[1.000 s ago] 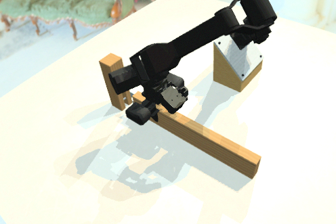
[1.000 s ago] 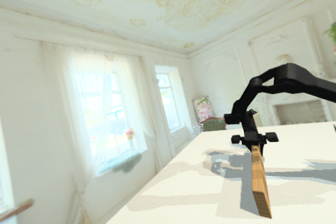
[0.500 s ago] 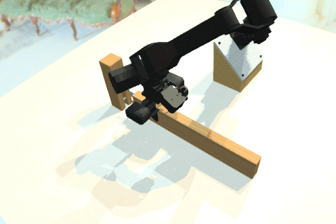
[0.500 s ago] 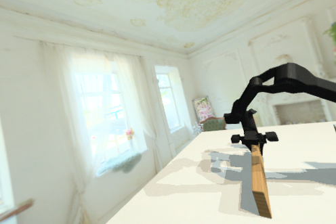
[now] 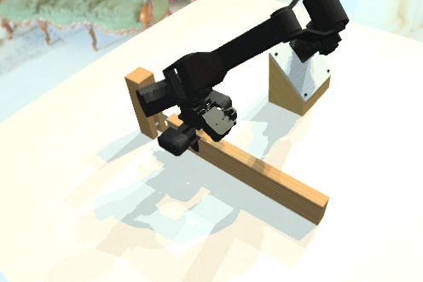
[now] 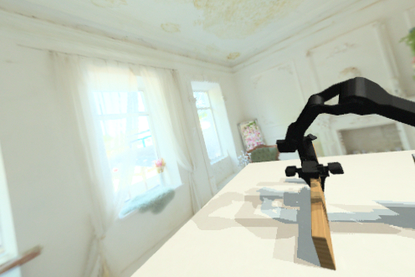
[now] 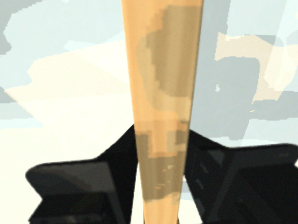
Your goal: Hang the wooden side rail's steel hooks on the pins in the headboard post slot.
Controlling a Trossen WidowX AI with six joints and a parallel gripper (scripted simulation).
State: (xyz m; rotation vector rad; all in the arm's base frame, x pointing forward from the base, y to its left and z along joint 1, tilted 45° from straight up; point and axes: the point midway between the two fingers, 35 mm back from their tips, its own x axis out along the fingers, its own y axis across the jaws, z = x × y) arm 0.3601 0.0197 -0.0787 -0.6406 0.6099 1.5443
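My gripper tip is now 10 mm short of the headboard post, 160 mm to the left of it and 50 mm below it.
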